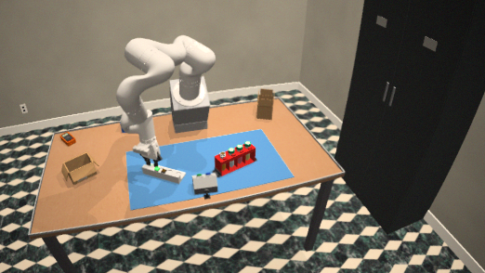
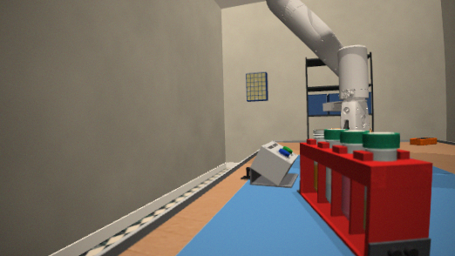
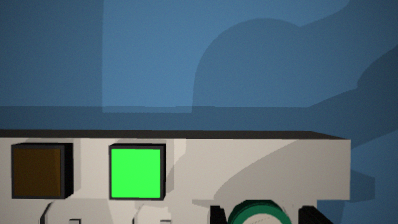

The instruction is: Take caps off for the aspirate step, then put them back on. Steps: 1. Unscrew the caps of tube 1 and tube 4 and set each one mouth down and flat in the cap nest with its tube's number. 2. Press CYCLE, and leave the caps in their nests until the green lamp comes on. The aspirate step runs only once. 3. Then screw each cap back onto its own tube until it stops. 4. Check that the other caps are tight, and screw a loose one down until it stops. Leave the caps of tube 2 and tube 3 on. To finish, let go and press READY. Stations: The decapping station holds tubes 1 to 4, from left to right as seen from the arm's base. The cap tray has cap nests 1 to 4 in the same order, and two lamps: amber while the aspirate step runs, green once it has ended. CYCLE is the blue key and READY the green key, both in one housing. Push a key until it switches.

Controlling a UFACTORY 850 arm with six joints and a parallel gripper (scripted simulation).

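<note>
Now: hand 17 cm short of the blue cycle key, 28 cm to the right of it and 3 cm below it. Also, from my hand: green ready key: 17 cm ahead, 24 cm to the left, 3 cm above; then key housing: 18 cm ahead, 26 cm to the left, 2 cm above; then tube cap: 2 cm below.
</note>
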